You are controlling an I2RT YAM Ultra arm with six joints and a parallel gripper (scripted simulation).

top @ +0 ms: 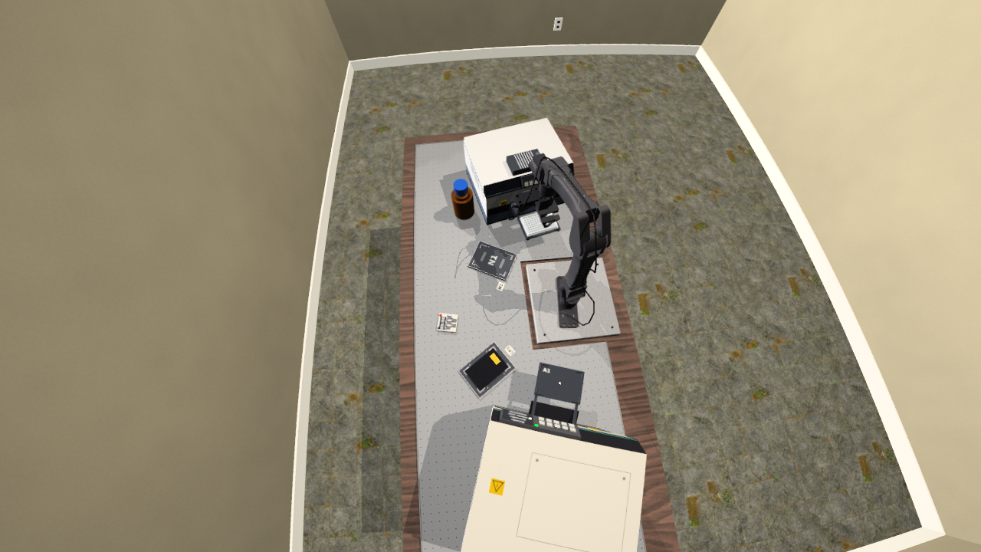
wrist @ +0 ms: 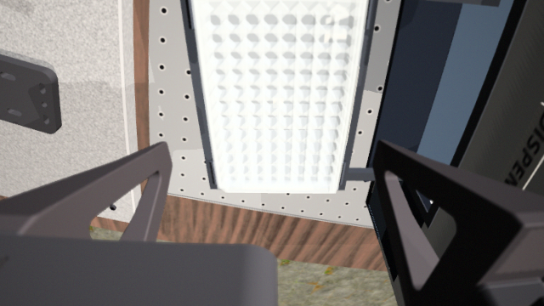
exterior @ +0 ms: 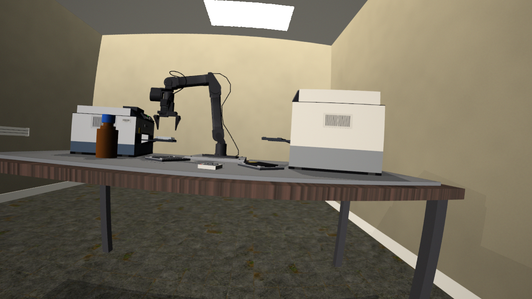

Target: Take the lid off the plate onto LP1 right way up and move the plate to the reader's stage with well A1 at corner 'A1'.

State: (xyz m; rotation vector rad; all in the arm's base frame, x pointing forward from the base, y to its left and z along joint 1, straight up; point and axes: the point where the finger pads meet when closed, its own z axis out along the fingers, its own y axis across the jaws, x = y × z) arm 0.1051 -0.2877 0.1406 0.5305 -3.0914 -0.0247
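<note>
Now: the clear well plate 50 mm below my hand. Also, from my hand: LP1 tag 110 mm ahead, 470 mm to the left, 150 mm below; then lid 190 mm ahead, 540 mm to the left, 140 mm below; then capped brown bottle 300 mm ahead, 110 mm to the right, 40 mm below.
</note>
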